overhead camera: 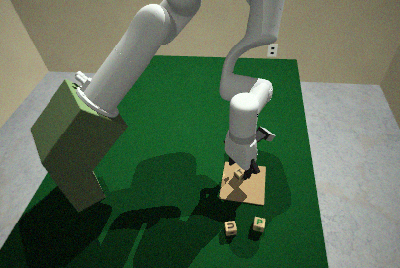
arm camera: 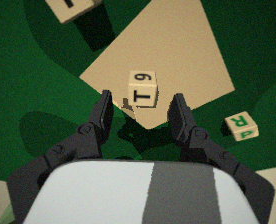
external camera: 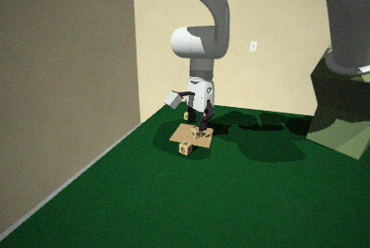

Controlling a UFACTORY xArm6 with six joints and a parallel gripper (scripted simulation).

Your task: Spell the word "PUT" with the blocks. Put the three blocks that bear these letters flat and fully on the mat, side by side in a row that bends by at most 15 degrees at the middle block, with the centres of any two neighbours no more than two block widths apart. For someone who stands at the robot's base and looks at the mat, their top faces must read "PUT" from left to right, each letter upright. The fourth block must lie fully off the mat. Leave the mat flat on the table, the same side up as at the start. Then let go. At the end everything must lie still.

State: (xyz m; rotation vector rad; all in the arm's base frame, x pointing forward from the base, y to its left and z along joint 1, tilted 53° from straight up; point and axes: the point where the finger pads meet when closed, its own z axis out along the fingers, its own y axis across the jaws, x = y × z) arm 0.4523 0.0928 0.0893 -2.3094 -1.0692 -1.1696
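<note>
My gripper is now 20 mm short of the mat, 10 mm to the left of it and 60 mm above it. Also, from my hand: P block: 110 mm ahead, 130 mm to the right, 50 mm below.
</note>
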